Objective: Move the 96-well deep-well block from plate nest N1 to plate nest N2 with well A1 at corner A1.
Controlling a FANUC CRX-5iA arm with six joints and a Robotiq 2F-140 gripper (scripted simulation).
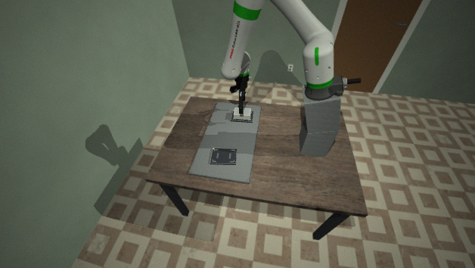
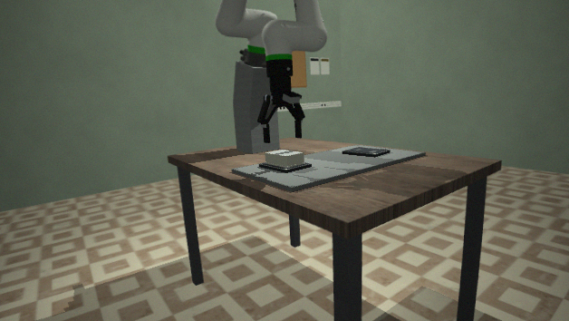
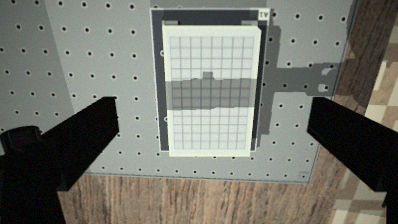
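Right now the white 96-well deep-well block is 80 mm below my hand. From my hand the other things lie so: plate nest (30 mm ahead, 390 mm to the left, 100 mm below).
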